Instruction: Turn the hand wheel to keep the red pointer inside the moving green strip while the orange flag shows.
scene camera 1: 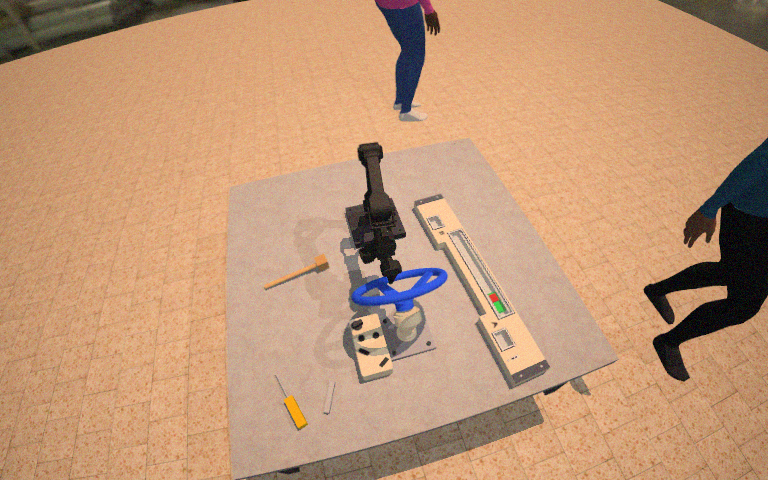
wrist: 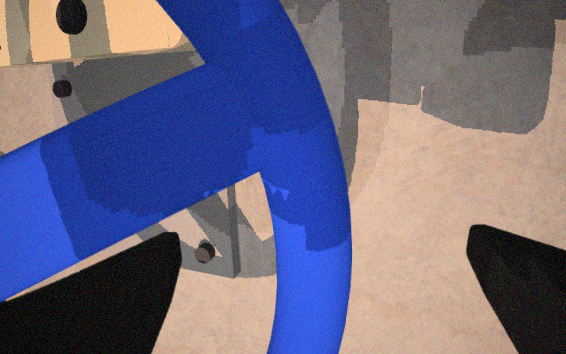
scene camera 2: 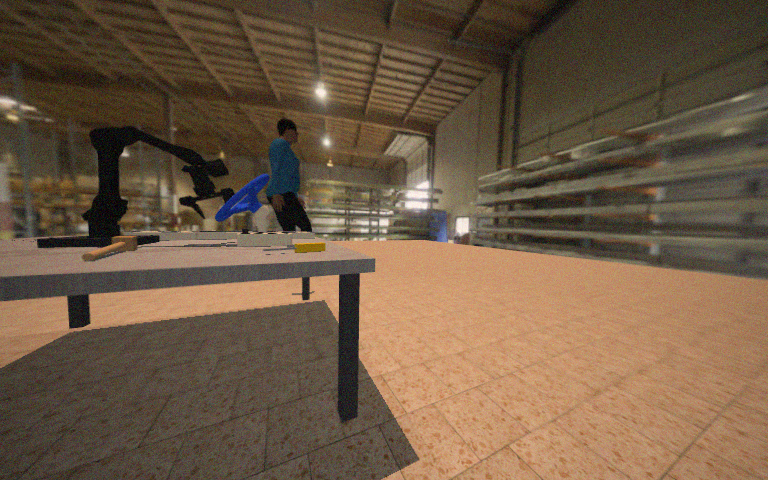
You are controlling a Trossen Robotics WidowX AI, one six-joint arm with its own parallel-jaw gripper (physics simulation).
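Frame: origin at the arm's base, x right, y ahead, z up, level; metres.
Where they show: gripper, fingertip midpoint: (wrist: 325, 244); arm's base, link origin: (scene camera 2: 104, 236).
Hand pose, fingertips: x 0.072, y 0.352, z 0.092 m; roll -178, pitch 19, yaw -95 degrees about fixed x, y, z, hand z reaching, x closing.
Things, the pixels of their top centre, and the offset from my fingertips. "spot": a spot on its surface instead. Level surfaces: height alone.
- table, surface height: dz -0.121 m
- long beige gauge panel, surface height: dz -0.080 m
- red pointer, surface spot: (scene camera 1: 494, 297) spot: dx -0.335, dy +0.182, dz -0.081 m
- green strip, surface spot: (scene camera 1: 499, 307) spot: dx -0.331, dy +0.223, dz -0.081 m
- wooden mallet, top centre: (scene camera 1: 294, 269) (scene camera 2: 110, 238) dx +0.306, dy -0.202, dz -0.077 m
- yellow-handled screwdriver, top centre: (scene camera 1: 287, 397) (scene camera 2: 296, 244) dx +0.433, dy +0.253, dz -0.093 m
- small grey bar, top centre: (scene camera 1: 329, 396) dx +0.308, dy +0.290, dz -0.106 m
The blue hand wheel (scene camera 1: 435, 278) (scene camera 2: 241, 200) (wrist: 313, 246) stands tilted on a beige pedestal (scene camera 1: 407, 324) at the middle of the table (scene camera 1: 263, 214). My gripper (scene camera 1: 391, 273) is open and empty, right at the wheel's far rim near a spoke. On the long beige gauge panel (scene camera 1: 520, 354) to the right, the red pointer (scene camera 1: 494, 297) sits at the far end of the green strip (scene camera 1: 499, 307). I see no orange flag.
A wooden mallet (scene camera 1: 298, 272) lies to the left. A yellow-handled screwdriver (scene camera 1: 295, 411) and a small grey bar (scene camera 1: 329, 397) lie near the front. A beige control box (scene camera 1: 371, 347) stands beside the pedestal. One person (scene camera 1: 408, 57) stands beyond the table; another person (scene camera 2: 284, 176) shows in the low view.
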